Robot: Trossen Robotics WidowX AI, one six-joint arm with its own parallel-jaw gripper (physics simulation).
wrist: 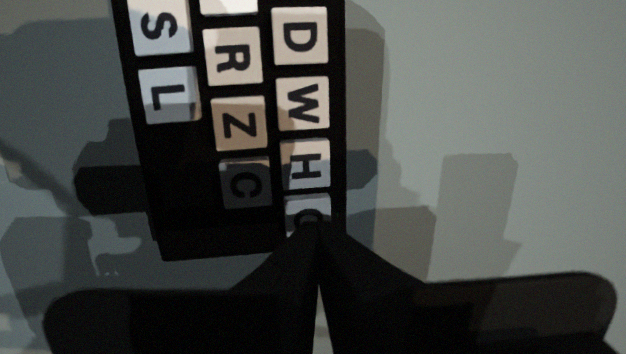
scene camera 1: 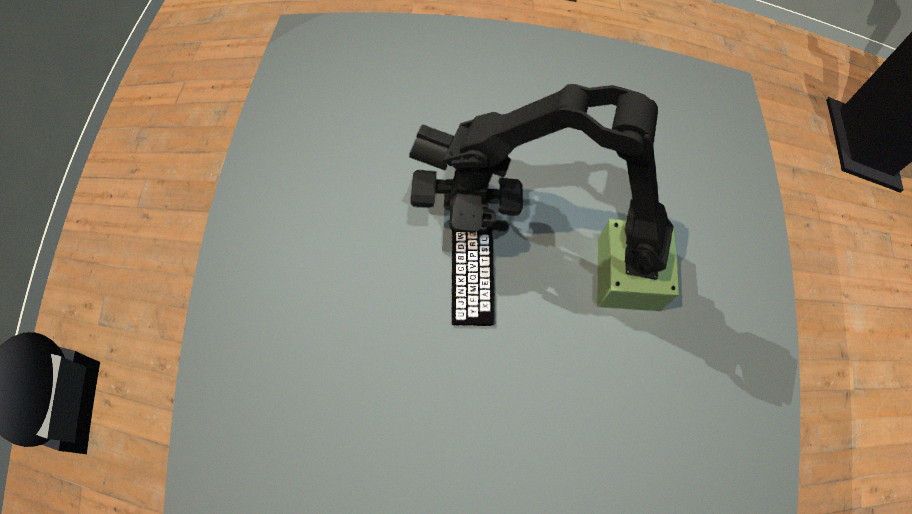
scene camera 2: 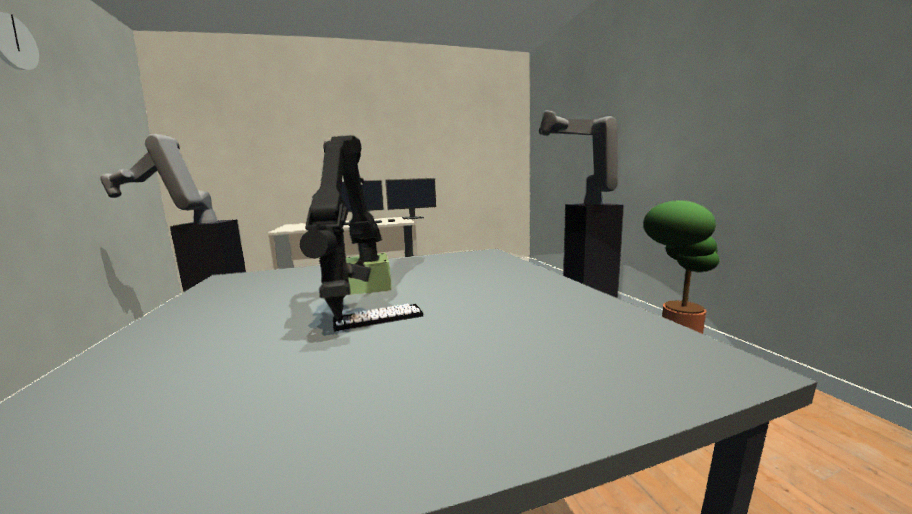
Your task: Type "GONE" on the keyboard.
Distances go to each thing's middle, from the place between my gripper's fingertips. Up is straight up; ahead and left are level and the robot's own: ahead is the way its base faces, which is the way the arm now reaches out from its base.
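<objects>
My gripper is 2 cm above the black keyboard (wrist: 179,161), 9 cm to the right of it and 4 cm past it.
</objects>
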